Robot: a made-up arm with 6 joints.
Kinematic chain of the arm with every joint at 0, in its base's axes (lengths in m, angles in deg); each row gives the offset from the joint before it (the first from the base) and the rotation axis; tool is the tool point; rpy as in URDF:
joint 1: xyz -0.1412 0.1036 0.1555 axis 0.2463 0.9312 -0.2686
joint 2: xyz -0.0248 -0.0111 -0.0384 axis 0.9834 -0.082 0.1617
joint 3: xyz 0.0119 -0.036 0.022 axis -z
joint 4: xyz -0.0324 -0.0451 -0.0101 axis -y
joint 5: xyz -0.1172 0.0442 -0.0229 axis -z
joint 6: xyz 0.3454 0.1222 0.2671 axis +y
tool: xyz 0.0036 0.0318 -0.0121 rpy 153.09 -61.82 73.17
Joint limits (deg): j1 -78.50..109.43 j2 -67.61..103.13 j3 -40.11..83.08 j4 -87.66..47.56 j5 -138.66..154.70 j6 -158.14..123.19
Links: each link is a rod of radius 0.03 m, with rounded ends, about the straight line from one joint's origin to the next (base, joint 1, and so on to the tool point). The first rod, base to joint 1, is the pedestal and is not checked.
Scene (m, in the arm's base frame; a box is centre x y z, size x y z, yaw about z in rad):
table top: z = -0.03
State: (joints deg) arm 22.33 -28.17 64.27 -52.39 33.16 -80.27
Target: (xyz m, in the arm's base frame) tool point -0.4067 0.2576 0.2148
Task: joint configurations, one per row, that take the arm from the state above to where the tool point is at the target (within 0.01 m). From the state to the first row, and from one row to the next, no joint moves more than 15 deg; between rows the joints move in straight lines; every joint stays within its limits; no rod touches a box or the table.
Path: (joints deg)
1: 7.93 -22.64 52.04 -43.77 27.61 -79.04
2: -6.48 -17.11 39.81 -35.15 22.06 -77.81
3: -20.88 -11.59 27.58 -26.53 16.50 -76.58
4: -35.29 -6.06 15.35 -17.91 10.95 -75.35
5: -49.69 -0.53 3.13 -9.29 5.40 -74.11
6: -64.10 5.00 -9.10 -0.67 -0.15 -72.88
7: -78.50 10.53 -21.33 7.95 -5.70 -71.65

